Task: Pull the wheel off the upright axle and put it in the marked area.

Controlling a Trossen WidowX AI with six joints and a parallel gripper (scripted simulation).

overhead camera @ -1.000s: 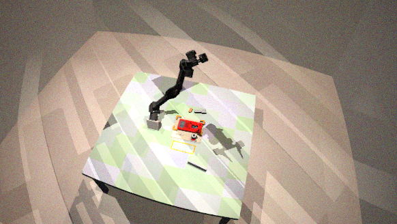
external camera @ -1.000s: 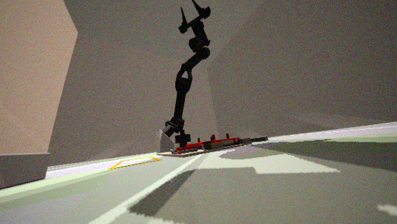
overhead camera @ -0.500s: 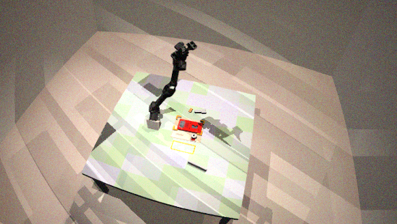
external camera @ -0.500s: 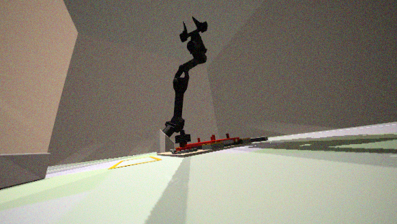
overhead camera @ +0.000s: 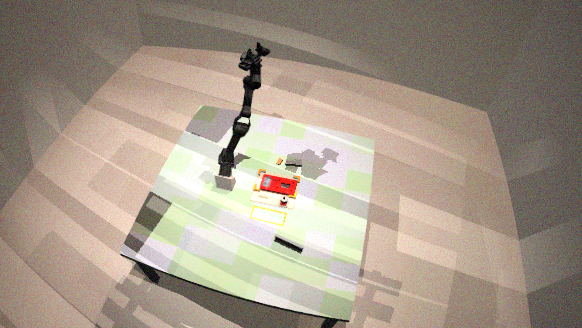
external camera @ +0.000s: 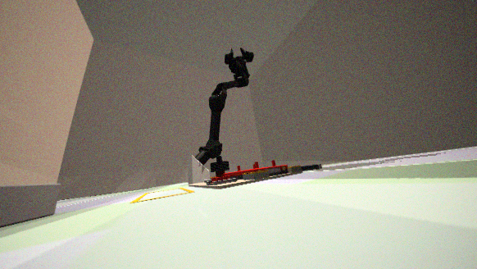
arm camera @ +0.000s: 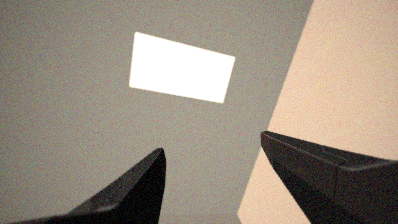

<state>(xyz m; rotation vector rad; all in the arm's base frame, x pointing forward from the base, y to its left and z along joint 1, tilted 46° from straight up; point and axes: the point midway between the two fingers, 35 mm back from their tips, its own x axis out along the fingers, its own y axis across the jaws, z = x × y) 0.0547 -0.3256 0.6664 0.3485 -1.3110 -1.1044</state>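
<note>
My gripper tip is now 230 mm short of the wheel, 320 mm to the left of it and 770 mm above it. From my gripper tip the other things lie so: small grey piece: 250 mm ahead, 10 mm to the right, 800 mm below.
</note>
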